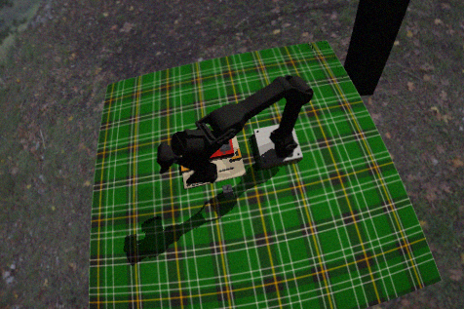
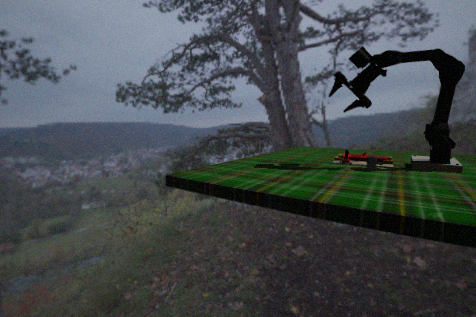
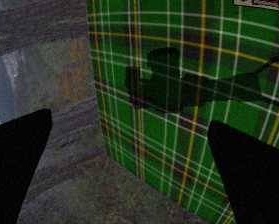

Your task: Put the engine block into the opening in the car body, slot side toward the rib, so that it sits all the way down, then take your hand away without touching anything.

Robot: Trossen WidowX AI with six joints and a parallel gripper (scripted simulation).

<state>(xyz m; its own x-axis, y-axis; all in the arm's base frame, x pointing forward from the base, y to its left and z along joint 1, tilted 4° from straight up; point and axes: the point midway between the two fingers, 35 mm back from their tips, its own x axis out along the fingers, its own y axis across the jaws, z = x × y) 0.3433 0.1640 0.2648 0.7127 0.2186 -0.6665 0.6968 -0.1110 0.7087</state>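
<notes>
My gripper tip is 240 mm above the engine block, 130 mm past it and 40 mm to the left of it.
</notes>
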